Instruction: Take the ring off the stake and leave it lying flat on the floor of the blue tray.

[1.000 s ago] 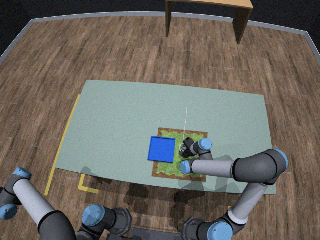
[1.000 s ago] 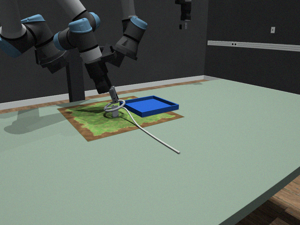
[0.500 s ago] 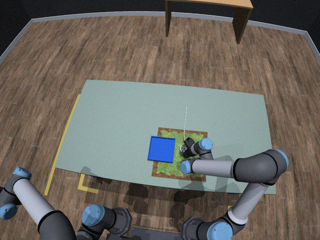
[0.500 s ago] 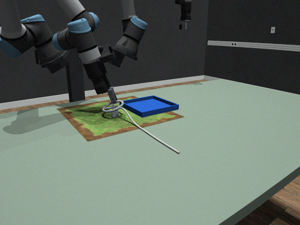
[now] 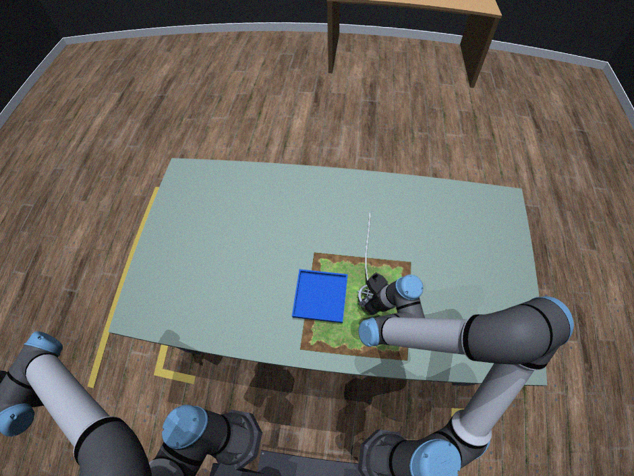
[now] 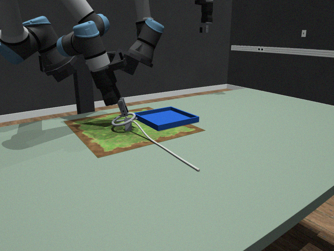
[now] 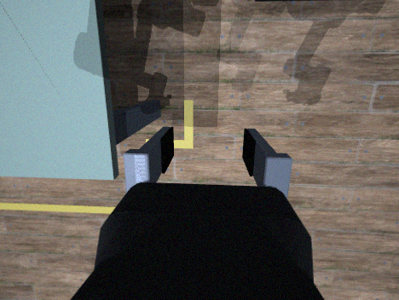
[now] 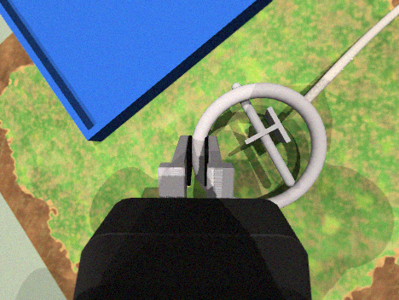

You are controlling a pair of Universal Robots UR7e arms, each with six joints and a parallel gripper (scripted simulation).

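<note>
The grey stake is 50 mm ahead of my right hand, 10 mm to the right of it and 30 mm below it. Also, from my right hand: brown mat (10 mm ahead, 20 mm to the left, 70 mm below); grey ring (30 mm ahead, 20 mm to the right, 20 mm below); blue tray (20 mm ahead, 170 mm to the left, 50 mm below).
</note>
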